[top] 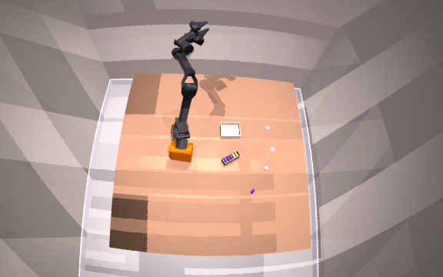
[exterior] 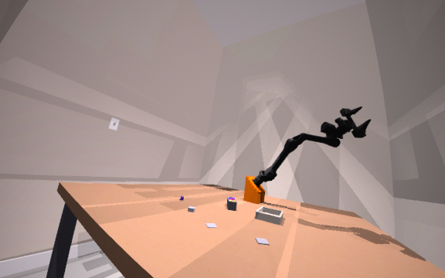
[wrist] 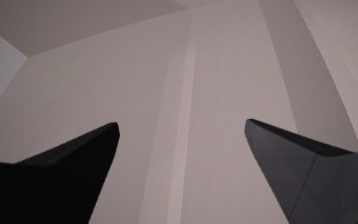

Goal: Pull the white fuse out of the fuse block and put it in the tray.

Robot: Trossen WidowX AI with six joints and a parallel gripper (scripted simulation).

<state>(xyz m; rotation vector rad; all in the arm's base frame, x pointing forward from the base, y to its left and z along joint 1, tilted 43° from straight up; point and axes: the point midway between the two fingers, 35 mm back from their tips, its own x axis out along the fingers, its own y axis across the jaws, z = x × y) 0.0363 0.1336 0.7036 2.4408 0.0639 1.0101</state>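
My gripper tip is now 580 mm to the left of the white fuse, 540 mm above it and 260 mm short of it. Also, from my gripper tip: tray (560 mm below, 390 mm to the right, 230 mm ahead).
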